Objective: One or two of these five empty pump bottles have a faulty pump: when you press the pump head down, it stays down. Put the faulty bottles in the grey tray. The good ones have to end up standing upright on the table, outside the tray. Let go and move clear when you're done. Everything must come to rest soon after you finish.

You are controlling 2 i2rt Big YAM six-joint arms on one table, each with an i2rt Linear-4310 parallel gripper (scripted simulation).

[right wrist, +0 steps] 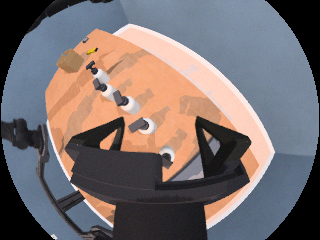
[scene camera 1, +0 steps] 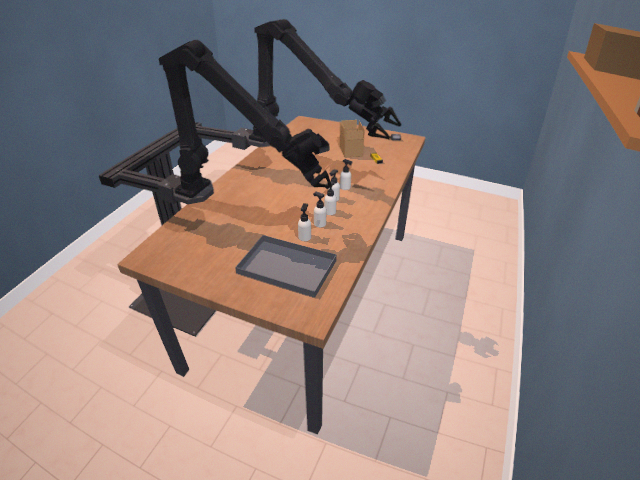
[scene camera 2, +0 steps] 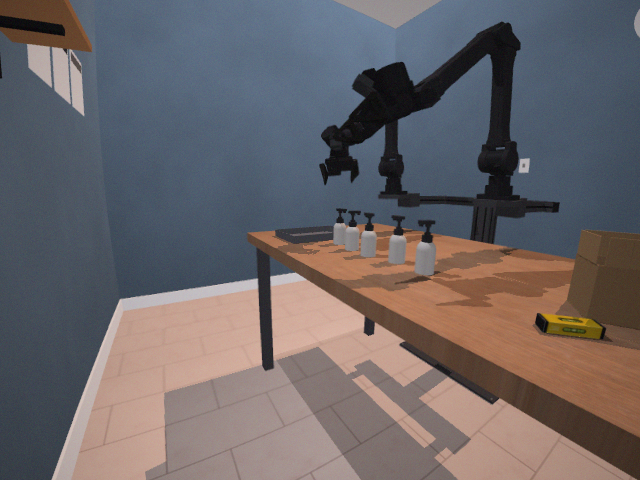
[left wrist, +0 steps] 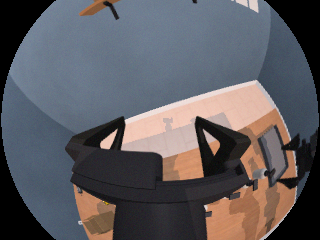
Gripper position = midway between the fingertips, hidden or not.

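Note:
There's a grey tray (scene camera 1: pixel 301 269), and you get the tray (scene camera 2: pixel 320 233) again, plus the tray (left wrist: pixel 271 141) in the left wrist view. The left gripper (scene camera 2: pixel 341 129) is there, and the left wrist view has the left gripper (left wrist: pixel 160 120) too. You can also see the right gripper (right wrist: pixel 159 120). Then there's a yellow spirit level (scene camera 2: pixel 564 325), a cardboard box (scene camera 1: pixel 353 146) and a pump bottle (scene camera 2: pixel 426 250).

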